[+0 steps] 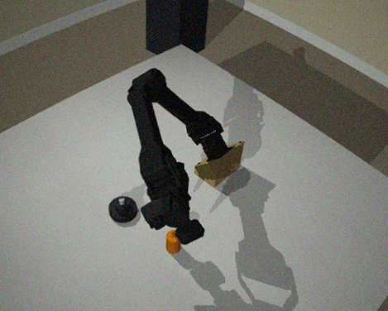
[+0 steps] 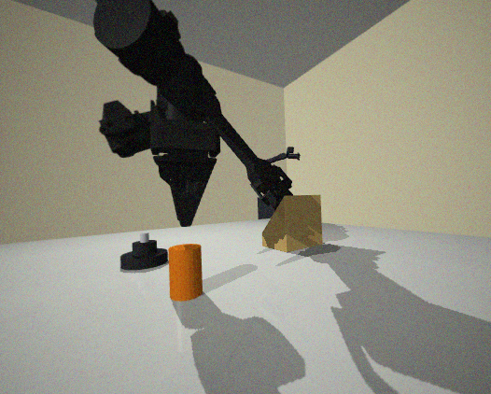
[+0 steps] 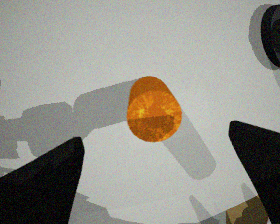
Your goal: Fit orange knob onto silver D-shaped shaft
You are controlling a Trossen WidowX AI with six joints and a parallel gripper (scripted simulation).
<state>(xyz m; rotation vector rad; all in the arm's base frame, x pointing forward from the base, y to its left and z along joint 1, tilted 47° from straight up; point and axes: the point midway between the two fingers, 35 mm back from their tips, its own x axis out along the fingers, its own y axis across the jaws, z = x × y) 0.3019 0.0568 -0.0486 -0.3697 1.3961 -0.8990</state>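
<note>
Now: gripper tip 50 mm above the orange knob. Also, from my gripper tip: round black pedestal: 190 mm to the right, 60 mm below.
</note>
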